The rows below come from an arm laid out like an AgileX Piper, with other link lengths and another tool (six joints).
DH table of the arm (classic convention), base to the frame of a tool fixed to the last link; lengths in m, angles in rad. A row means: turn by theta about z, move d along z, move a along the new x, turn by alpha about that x. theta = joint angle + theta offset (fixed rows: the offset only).
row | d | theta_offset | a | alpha
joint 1 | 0.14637 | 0.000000 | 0.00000 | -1.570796
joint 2 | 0.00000 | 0.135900 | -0.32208 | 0.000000
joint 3 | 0.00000 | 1.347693 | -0.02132 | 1.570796
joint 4 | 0.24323 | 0.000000 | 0.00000 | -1.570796
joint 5 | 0.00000 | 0.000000 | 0.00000 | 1.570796
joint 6 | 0.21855 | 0.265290 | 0.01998 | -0.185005
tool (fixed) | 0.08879 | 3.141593 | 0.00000 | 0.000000
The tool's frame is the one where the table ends.
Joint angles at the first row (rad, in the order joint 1, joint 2, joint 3, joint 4, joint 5, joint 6):
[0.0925 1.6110 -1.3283 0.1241 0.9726 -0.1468]
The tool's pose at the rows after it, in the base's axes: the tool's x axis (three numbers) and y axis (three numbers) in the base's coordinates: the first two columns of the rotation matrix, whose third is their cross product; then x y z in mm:
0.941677 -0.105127 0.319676 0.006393 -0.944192 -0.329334 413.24 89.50 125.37
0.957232 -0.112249 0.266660 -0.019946 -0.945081 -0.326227 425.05 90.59 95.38
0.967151 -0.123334 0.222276 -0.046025 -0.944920 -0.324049 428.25 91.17 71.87
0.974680 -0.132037 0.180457 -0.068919 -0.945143 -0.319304 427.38 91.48 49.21
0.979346 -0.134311 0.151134 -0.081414 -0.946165 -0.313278 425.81 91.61 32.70
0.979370 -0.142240 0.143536 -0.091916 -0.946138 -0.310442 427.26 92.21 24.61
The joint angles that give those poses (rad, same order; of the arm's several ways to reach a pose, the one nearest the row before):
[0.0925 1.7192 -1.3767 0.1241 0.9674 -0.1421]
[0.0925 1.8205 -1.4160 0.1241 0.9606 -0.1340]
[0.0925 1.8864 -1.4310 0.1250 0.9546 -0.1229]
[0.0935 1.9407 -1.4322 0.1250 0.9439 -0.1133]
[0.0954 1.9794 -1.4322 0.1233 0.9353 -0.1086]
[0.0985 1.9989 -1.4322 0.1201 0.9229 -0.0968]

